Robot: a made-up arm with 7 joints. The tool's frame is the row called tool.
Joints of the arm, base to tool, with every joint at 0 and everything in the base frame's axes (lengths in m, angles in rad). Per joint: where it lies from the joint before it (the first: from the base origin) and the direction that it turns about. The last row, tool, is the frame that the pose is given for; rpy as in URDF.
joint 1: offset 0 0 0.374 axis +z
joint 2: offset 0 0 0 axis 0 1 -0.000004
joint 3: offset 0 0 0.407 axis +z
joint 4: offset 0.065 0 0 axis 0 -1 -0.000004
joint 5: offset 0.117 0 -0.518 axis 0 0.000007 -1
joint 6: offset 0 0 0 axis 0 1 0.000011
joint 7: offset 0.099 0 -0.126 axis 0 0.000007 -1
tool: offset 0 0 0 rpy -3.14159 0 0
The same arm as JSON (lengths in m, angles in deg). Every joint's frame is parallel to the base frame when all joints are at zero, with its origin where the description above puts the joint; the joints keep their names.
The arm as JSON. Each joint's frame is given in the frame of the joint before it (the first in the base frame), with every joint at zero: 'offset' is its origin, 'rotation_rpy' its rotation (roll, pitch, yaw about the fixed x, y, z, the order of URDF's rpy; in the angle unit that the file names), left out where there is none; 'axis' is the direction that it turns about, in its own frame. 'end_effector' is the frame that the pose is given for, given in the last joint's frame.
{"length_unit": "m", "angle_unit": "deg", "chain": [{"id": "joint 1", "offset": [0.0, 0.0, 0.374], "axis": [0.0, 0.0, 1.0]}, {"id": "joint 2", "offset": [0.0, 0.0, 0.0], "axis": [0.0, 1.0, 0.0]}, {"id": "joint 3", "offset": [0.0, 0.0, 0.407], "axis": [0.0, 0.0, 1.0]}, {"id": "joint 4", "offset": [0.065, 0.0, 0.0], "axis": [0.0, -1.0, 0.0]}, {"id": "joint 5", "offset": [0.117, 0.0, -0.518], "axis": [0.0, 0.0, -1.0]}, {"id": "joint 6", "offset": [0.0, 0.0, 0.0], "axis": [0.0, 1.0, 0.0]}, {"id": "joint 7", "offset": [0.099, 0.0, -0.126], "axis": [0.0, 0.0, -1.0]}], "end_effector": {"offset": [0.0, 0.0, 0.0], "rotation_rpy": [-180.0, 0.0, 0.0]}}
